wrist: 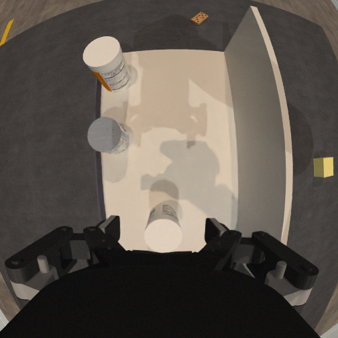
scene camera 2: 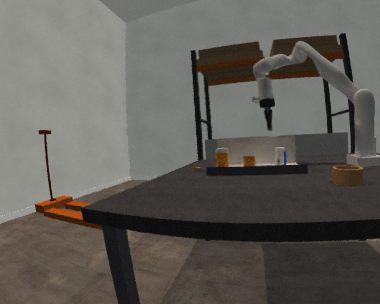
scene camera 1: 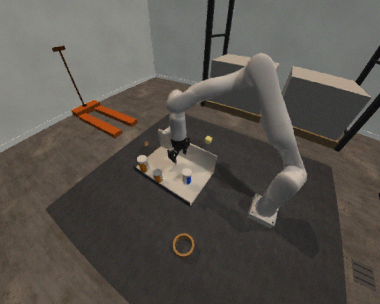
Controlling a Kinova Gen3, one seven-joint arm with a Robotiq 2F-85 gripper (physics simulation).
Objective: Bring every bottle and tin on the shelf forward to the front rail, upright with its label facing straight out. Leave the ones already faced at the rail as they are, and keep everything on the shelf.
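Places are measured from the arm's base along level axes (x back, y right, z up), in millimetres.
Pixels of known places: gripper, fingertip midpoint: [scene camera 2: 269, 130] [scene camera 1: 179, 158]; arm's base, origin of the base link: [scene camera 2: 364, 155] [scene camera 1: 263, 208].
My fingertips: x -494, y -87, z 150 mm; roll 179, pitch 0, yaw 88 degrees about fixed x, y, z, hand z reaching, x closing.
For each thing: its top centre in the pictures, then the offset to it from my fingertips. "pt": a spot on its surface instead.
- tall white-capped orange bottle, middle of its top: [scene camera 2: 221, 148] [scene camera 1: 141, 158] dx -227, dy -94, dz -74 mm
- front rail, middle of its top: [scene camera 2: 255, 166] [scene camera 1: 158, 182] dx -70, dy -122, dz -156 mm
- short grey-lidded orange tin, middle of its top: [scene camera 2: 249, 155] [scene camera 1: 157, 172] dx -101, dy -91, dz -113 mm
- white bottle, middle of its top: [scene camera 2: 280, 147] [scene camera 1: 186, 172] dx +47, dy +1, dz -87 mm
- shelf's upright back panel, surface spot: [scene camera 1: 202, 156] pt dx +53, dy +154, dz -82 mm
- yellow block, middle of its top: [scene camera 1: 208, 138] dx -51, dy +419, dz -159 mm
- small orange-brown piece, middle of its top: [scene camera 2: 197, 167] [scene camera 1: 146, 143] dx -425, dy +91, dz -189 mm
- orange ring, middle of its top: [scene camera 2: 347, 167] [scene camera 1: 183, 244] dx +253, dy -295, dz -147 mm
A tall white-capped orange bottle [scene camera 1: 142, 164] [scene camera 2: 222, 157] [wrist: 112, 67] stands upright at the front rail [scene camera 2: 260, 171], at its left end, orange side facing out. A short grey-lidded orange tin [scene camera 1: 158, 176] [scene camera 2: 249, 161] [wrist: 106, 135] stands upright to its right, also at the rail. A white bottle [scene camera 1: 187, 176] [scene camera 2: 280, 156] [wrist: 163, 235] stands upright on the shelf [scene camera 1: 200, 182] [wrist: 175, 60], set back from the rail; its blue part shows at the right side in scene camera 2. My gripper [scene camera 1: 180, 152] [scene camera 2: 269, 128] [wrist: 162, 227] is open and empty, above the shelf and higher than the bottle tops.
The shelf's upright back panel [scene camera 1: 202, 156] [wrist: 257, 125] runs along the rear. A yellow block [scene camera 1: 208, 139] [wrist: 323, 167] lies behind it. A small orange-brown piece [scene camera 1: 146, 143] [scene camera 2: 198, 168] [wrist: 200, 18] lies beyond the left end. An orange ring [scene camera 1: 174, 245] [scene camera 2: 347, 177] lies in front of the shelf.
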